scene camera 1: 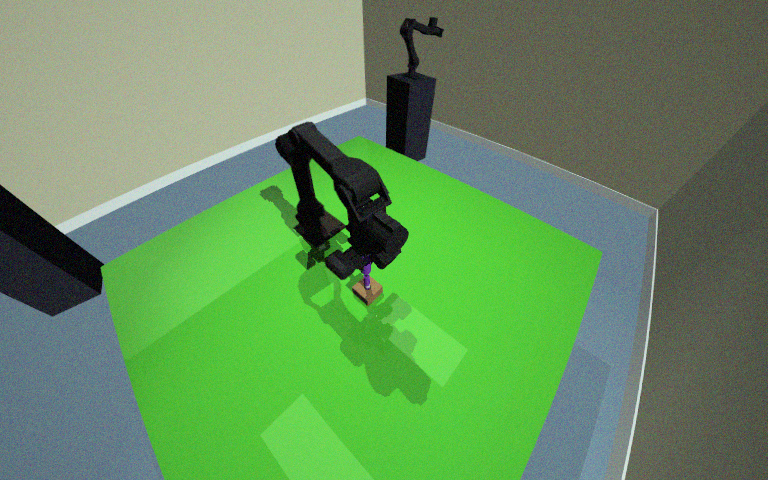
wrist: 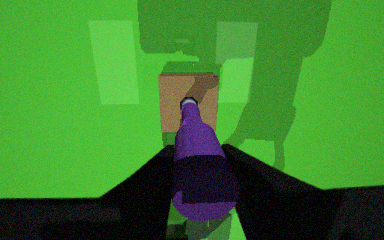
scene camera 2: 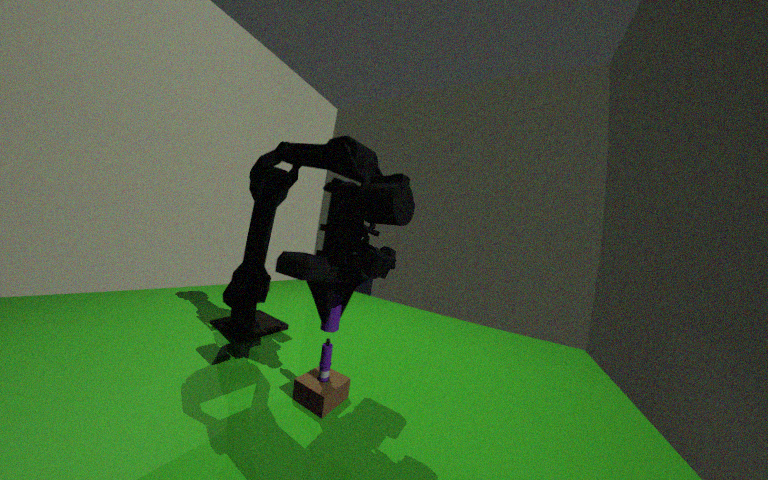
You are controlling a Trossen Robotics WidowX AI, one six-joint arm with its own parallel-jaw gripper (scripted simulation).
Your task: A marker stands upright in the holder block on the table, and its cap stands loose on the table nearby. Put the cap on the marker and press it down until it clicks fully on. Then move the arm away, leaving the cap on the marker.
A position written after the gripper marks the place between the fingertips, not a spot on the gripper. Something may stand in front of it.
The gripper [scene camera 2: 330, 319] holds a purple cap.
The gripper is seen too in scene camera 1 [scene camera 1: 365, 266] and in the wrist view [wrist: 197, 151].
